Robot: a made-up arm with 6 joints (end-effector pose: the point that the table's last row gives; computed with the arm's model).
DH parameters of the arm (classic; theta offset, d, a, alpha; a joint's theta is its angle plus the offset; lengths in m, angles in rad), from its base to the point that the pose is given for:
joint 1: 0 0.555 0 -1.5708
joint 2: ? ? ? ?
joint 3: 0 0 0 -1.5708
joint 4: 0 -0.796 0 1.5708
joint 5: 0 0.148 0 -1.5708
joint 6: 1.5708 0 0 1.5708
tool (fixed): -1.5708 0 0 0
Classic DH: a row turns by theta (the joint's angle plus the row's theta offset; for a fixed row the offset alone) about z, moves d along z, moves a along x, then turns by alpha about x.
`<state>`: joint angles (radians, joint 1 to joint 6).
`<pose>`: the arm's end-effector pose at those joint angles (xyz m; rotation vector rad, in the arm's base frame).
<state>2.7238 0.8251 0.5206 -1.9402 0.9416 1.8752</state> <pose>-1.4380 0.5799 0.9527 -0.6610 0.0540 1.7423</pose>
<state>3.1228 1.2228 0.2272 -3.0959 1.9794 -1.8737</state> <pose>-1.4940 -0.1198 0.2694 1.8919 0.1353 -0.1415</pose>
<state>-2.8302 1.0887 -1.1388 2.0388 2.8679 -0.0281</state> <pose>-0.5713 -0.2540 0.3688 -0.1083 -1.7260 -0.9642</pose>
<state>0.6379 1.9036 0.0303 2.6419 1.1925 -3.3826</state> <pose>0.6460 0.6406 -0.5958 -0.2238 2.9401 -0.5587</pose>
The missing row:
joint 2: -1.5708 0 1.132 3.1416
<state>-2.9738 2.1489 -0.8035 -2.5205 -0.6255 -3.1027</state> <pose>-0.1279 -0.1437 -0.1287 2.2584 0.0368 -0.9102</pose>
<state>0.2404 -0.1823 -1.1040 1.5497 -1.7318 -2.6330</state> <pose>0.3832 0.0907 1.1236 0.0358 -0.1991 -1.4321</pose>
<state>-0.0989 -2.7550 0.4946 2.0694 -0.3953 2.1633</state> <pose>-1.1913 0.1893 -0.7085 0.1711 1.3977 -2.3927</pose>
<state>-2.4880 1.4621 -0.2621 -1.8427 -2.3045 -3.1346</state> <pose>-0.6608 -0.5562 -0.0871 -0.2940 -0.6897 -1.1934</pose>
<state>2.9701 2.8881 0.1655 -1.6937 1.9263 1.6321</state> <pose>0.4925 -0.1037 -0.7305 -1.7982 -2.0903 0.0804</pose>
